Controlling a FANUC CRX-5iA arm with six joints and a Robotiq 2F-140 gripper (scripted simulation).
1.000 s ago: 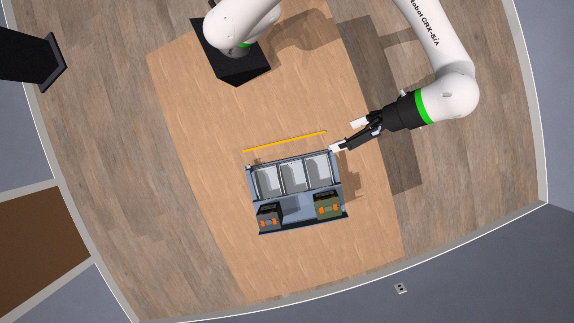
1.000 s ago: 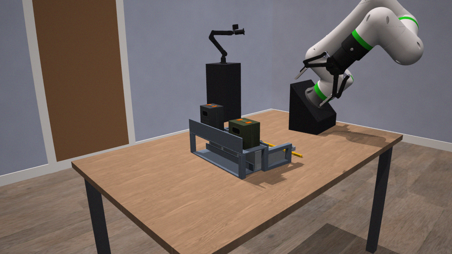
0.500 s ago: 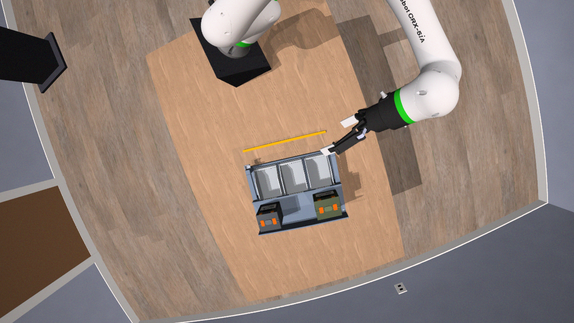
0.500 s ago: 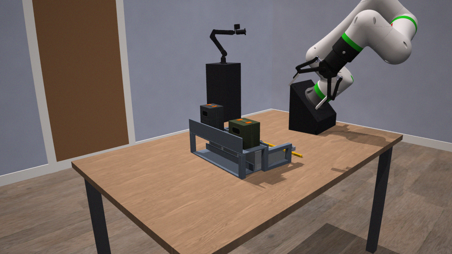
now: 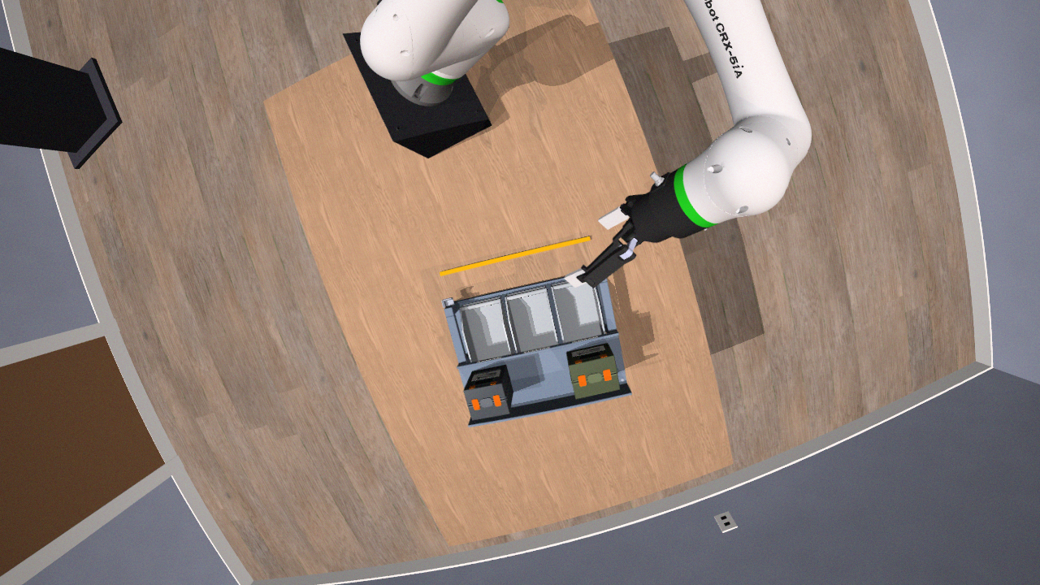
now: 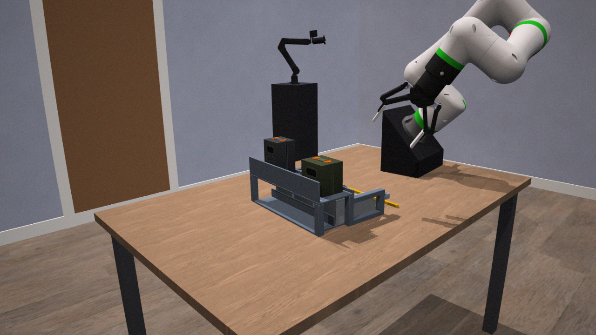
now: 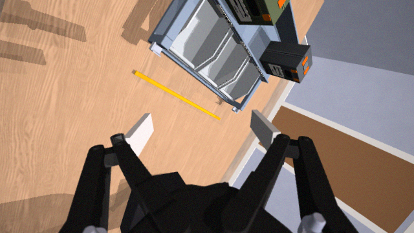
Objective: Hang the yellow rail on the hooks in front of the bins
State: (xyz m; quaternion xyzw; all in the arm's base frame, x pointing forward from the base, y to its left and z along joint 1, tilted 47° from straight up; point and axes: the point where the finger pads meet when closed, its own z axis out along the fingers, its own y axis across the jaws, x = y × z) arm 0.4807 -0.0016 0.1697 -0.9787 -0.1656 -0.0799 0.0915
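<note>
Right now the yellow rail is 250 mm below my hand, 150 mm to the right of it and 50 mm behind it. From my hand the other things lie so: black box 330 mm to the right, 180 mm ahead, 90 mm below; then green box 250 mm ahead, 110 mm to the right, 100 mm below.
</note>
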